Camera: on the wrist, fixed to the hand. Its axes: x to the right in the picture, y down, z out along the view.
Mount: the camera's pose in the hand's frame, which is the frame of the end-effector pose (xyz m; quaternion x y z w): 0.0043 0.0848 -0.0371 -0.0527 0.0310 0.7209 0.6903
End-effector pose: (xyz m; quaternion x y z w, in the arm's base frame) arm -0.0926 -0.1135 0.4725 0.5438 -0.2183 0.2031 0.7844
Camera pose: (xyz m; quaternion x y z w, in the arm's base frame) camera -0.1317 -0.0506 0.5281 0.1704 -0.5291 0.7111 0.4305
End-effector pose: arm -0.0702 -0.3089 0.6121 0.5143 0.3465 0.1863 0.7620
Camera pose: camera -0.0878 -0.2478 0.6795 0.5589 -0.1178 0.7122 0.4081
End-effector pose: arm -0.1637 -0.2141 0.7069 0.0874 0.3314 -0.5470 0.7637
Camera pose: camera -0.1024 -0.1663 0.6565 0.2760 0.2183 0.1931 0.9159
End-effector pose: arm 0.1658 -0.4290 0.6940 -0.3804 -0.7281 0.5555 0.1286
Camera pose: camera 0.2204 -0.3917 0.6291 0.8115 0.2537 -0.4260 0.3092
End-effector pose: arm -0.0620 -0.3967 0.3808 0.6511 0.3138 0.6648 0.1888
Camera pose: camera -0.0855 -0.4623 0.4419 -0.6451 0.2820 -0.6318 0.3243
